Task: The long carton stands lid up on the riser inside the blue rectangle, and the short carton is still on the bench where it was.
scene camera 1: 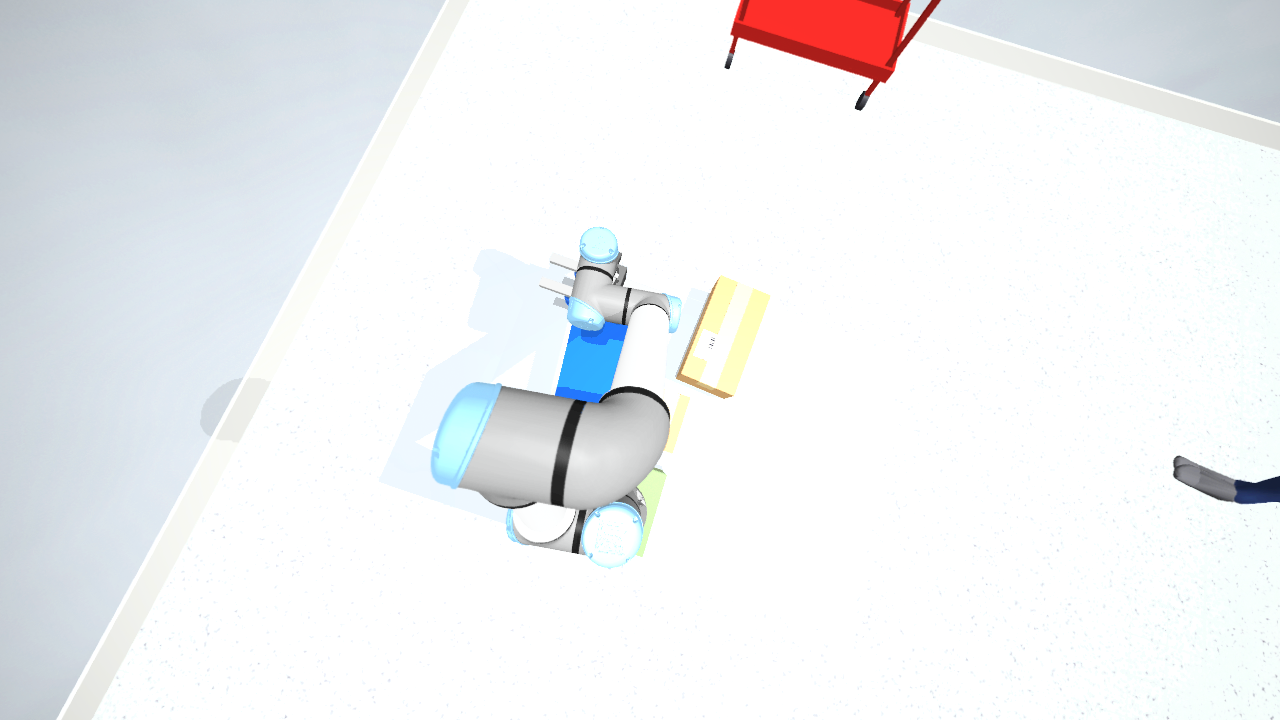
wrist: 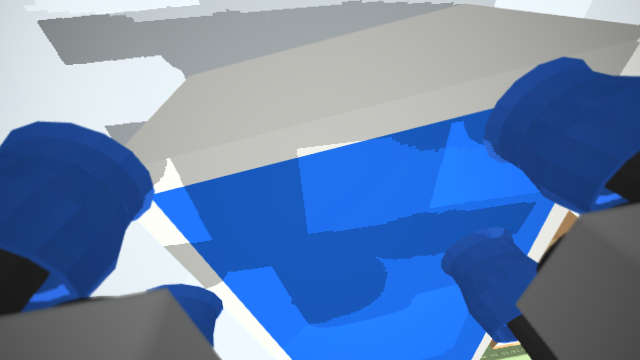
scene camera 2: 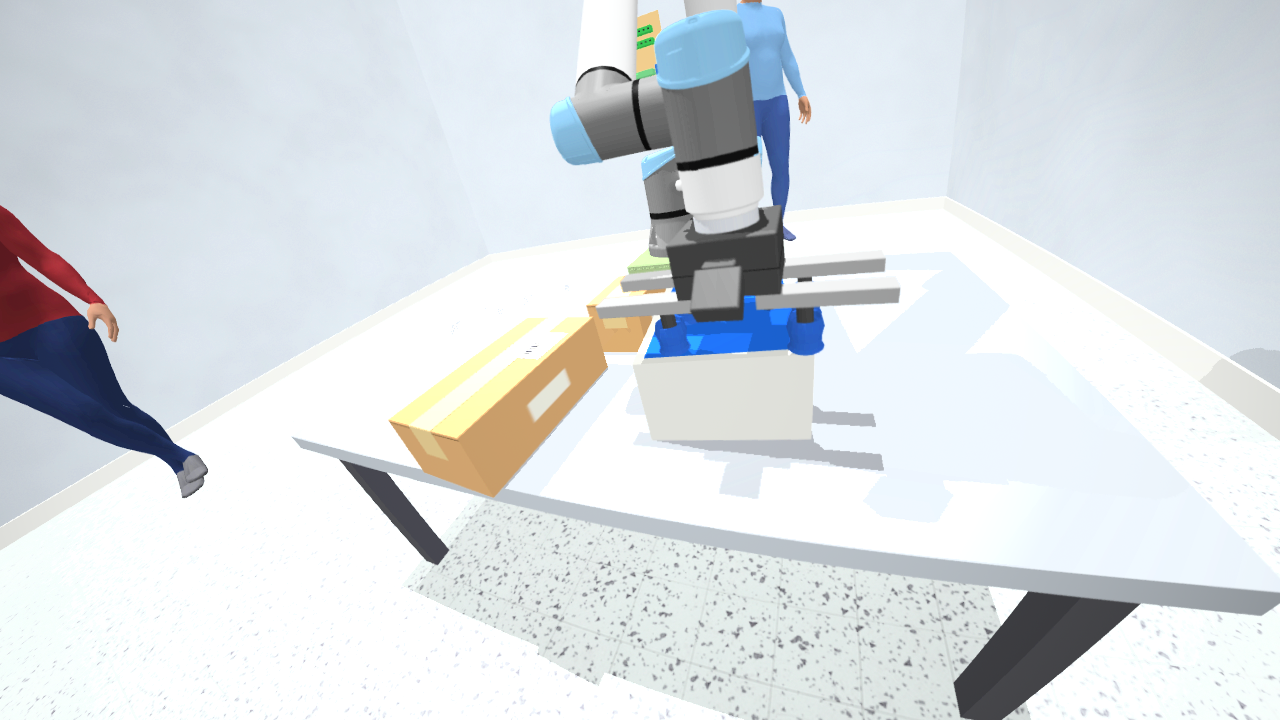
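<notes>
Scene camera 2: my suction head [scene camera 2: 805, 339], carrying nothing. Cup 17 cm from the middle of a white riser [scene camera 2: 738, 381]. On the table, a long carton [scene camera 2: 476, 427] and a short carton [scene camera 2: 626, 334]. Scene camera 1: long carton [scene camera 1: 716, 357], short carton [scene camera 1: 677, 403]. Wrist view: suction head [wrist: 77, 190]. Long carton out of frame in the wrist view.
</notes>
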